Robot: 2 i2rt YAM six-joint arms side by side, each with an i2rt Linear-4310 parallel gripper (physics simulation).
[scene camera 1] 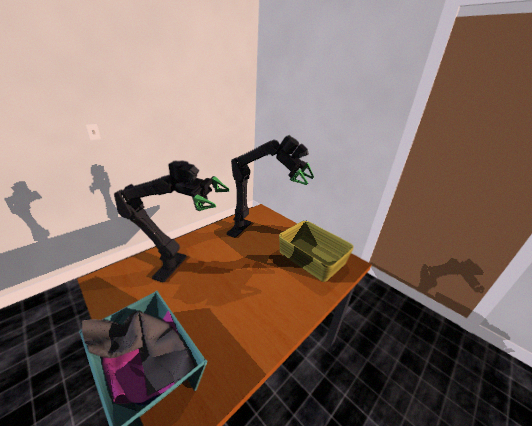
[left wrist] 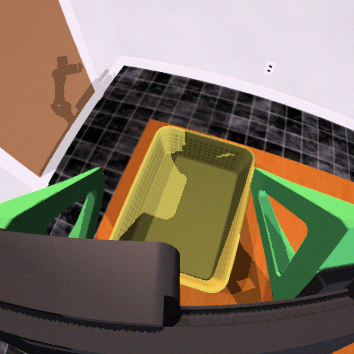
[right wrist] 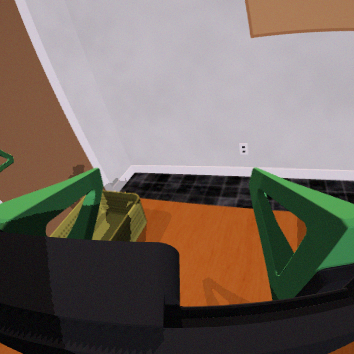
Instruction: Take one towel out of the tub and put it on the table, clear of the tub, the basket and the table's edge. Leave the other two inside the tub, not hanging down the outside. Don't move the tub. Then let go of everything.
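Note:
A teal tub (scene camera 1: 200,370) stands at the near left of the table in scene camera 1. A grey-brown towel (scene camera 1: 162,345) lies crumpled in it, one part reaching the tub's left rim. Magenta cloth (scene camera 1: 127,375) shows beneath it. I cannot tell the towels fully apart. My right gripper (scene camera 1: 216,195) (right wrist: 175,175) is open and empty, high above the table behind the tub. My left gripper (scene camera 1: 306,177) (left wrist: 177,175) is open and empty, high above the yellow basket (scene camera 1: 316,245) (left wrist: 200,215) (right wrist: 117,215), which is empty. The tub does not show in either wrist view.
The orange-brown table (scene camera 1: 280,310) (right wrist: 200,235) carries both arm bases along its wall side. The basket stands near its far right corner. The table's front edge runs diagonally past the tub, with dark tiled floor (scene camera 1: 400,360) beyond. A brown door (scene camera 1: 450,150) is at the right.

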